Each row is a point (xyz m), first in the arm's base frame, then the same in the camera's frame.
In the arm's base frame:
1: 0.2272 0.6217 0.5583
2: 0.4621 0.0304 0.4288
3: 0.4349 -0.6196 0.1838
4: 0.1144 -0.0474 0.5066
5: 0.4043 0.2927 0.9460
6: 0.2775 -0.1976 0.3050
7: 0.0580 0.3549 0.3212
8: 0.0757 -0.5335 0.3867
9: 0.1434 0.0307 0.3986
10: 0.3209 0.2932 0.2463
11: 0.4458 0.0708 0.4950
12: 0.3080 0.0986 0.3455
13: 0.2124 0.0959 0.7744
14: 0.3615 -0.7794 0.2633
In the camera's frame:
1: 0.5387 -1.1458 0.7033
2: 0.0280 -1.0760 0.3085
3: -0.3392 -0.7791 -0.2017
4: 0.1243 -0.7282 0.3612
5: 0.0424 -1.0535 0.8906
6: 0.0081 -0.8318 0.1051
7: 0.5280 -0.9181 0.3807
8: -0.1663 -0.4780 0.0370
9: 0.2107 -0.8133 0.2987
10: 0.3724 -1.1244 0.2721
11: 0.0396 -1.0690 0.3865
12: 0.1947 -0.9967 0.2733
13: 0.0690 -0.8282 0.6592
14: -0.4508 -0.6217 -0.1992

